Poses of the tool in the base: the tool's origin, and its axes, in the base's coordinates. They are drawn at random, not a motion.
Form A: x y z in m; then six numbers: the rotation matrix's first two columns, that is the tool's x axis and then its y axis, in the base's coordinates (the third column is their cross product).
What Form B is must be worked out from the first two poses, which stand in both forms.
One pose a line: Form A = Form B
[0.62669, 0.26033, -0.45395, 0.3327, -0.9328, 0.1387, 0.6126, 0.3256, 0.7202] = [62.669, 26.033, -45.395, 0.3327, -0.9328, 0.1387, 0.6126, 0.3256, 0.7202]
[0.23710, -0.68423, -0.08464, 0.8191, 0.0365, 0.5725, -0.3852, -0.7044, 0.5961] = [23.710, -68.423, -8.464, 0.8191, 0.0365, 0.5725, -0.3852, -0.7044, 0.5961]
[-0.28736, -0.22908, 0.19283, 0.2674, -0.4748, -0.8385, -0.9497, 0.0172, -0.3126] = [-28.736, -22.908, 19.283, 0.2674, -0.4748, -0.8385, -0.9497, 0.0172, -0.3126]
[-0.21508, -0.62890, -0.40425, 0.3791, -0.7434, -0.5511, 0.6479, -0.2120, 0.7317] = [-21.508, -62.890, -40.425, 0.3791, -0.7434, -0.5511, 0.6479, -0.2120, 0.7317]
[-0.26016, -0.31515, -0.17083, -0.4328, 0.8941, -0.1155, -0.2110, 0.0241, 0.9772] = [-26.016, -31.515, -17.083, -0.4328, 0.8941, -0.1155, -0.2110, 0.0241, 0.9772]
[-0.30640, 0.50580, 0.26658, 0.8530, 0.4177, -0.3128, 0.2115, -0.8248, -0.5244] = [-30.640, 50.580, 26.658, 0.8530, 0.4177, -0.3128, 0.2115, -0.8248, -0.5244]
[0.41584, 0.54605, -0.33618, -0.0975, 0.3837, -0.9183, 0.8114, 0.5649, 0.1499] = [41.584, 54.605, -33.618, -0.0975, 0.3837, -0.9183, 0.8114, 0.5649, 0.1499]
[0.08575, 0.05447, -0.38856, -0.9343, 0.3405, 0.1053, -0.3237, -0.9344, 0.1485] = [8.575, 5.447, -38.856, -0.9343, 0.3405, 0.1053, -0.3237, -0.9344, 0.1485]
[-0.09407, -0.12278, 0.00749, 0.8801, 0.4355, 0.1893, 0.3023, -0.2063, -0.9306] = [-9.407, -12.278, 0.749, 0.8801, 0.4355, 0.1893, 0.3023, -0.2063, -0.9306]
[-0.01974, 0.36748, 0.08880, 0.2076, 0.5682, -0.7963, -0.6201, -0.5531, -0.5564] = [-1.974, 36.748, 8.880, 0.2076, 0.5682, -0.7963, -0.6201, -0.5531, -0.5564]
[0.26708, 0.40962, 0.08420, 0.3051, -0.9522, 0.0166, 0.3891, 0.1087, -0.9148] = [26.708, 40.962, 8.420, 0.3051, -0.9522, 0.0166, 0.3891, 0.1087, -0.9148]
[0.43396, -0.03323, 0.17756, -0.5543, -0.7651, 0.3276, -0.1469, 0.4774, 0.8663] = [43.396, -3.323, 17.756, -0.5543, -0.7651, 0.3276, -0.1469, 0.4774, 0.8663]
